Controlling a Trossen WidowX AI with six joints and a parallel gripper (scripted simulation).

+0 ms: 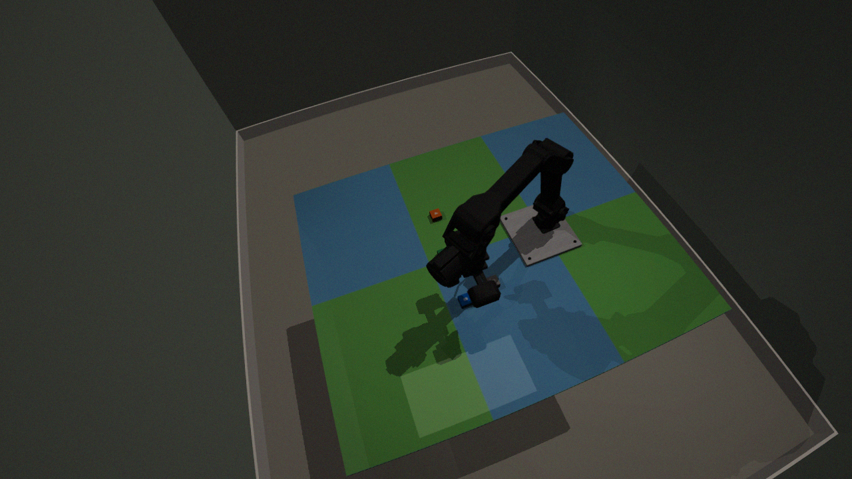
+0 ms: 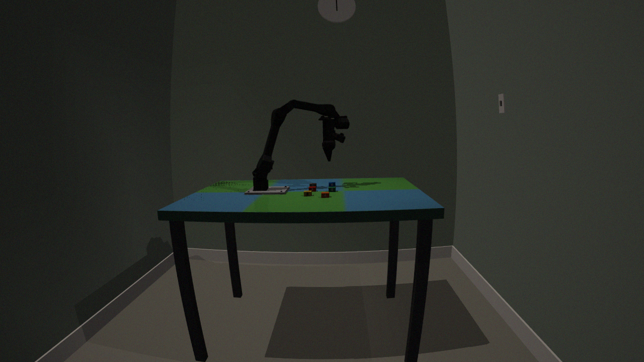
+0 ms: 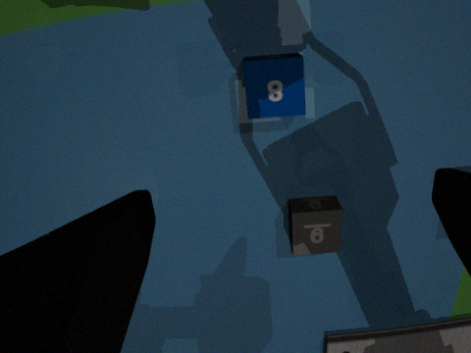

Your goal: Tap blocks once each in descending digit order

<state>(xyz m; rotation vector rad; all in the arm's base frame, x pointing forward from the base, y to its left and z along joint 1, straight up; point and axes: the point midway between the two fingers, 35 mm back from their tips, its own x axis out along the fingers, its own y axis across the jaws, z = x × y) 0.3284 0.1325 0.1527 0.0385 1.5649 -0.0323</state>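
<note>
The grey block lies 8 cm behind my gripper tip, 2 cm to the right of it and 12 cm below it. Round my gripper tip: blue block: 1 cm ahead, 12 cm below; dark green block: 1 cm ahead, 16 cm to the right, 12 cm below; red block: 8 cm behind, 14 cm to the right, 12 cm below.
</note>
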